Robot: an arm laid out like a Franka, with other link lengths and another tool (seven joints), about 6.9 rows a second.
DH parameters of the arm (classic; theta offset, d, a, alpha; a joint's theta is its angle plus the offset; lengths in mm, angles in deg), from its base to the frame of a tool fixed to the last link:
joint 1: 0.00 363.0 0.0 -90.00
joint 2: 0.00 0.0 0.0 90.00
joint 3: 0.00 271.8 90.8 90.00
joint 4: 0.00 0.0 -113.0 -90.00
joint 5: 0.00 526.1 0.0 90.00
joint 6: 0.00 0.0 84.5 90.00
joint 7: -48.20 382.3 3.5 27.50
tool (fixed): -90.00 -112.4 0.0 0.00
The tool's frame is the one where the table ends.
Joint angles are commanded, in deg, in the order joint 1, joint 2, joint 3, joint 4, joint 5, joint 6, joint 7. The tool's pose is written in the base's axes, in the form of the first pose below.
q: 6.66, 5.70, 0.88, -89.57, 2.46, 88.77, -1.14
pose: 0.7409 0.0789 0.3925 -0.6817 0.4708 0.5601 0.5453 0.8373 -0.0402
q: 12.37, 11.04, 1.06, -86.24, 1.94, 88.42, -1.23
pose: 0.7427 0.1551 0.3582 -0.7055 0.4057 0.5811 0.4520 0.8891 -0.0719
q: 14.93, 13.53, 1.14, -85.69, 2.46, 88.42, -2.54
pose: 0.7361 0.1932 0.3308 -0.7101 0.3550 0.6081 0.3885 0.9178 -0.0821
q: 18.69, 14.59, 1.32, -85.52, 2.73, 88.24, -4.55
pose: 0.7203 0.2461 0.3181 -0.7301 0.2770 0.6247 0.2910 0.9532 -0.0825
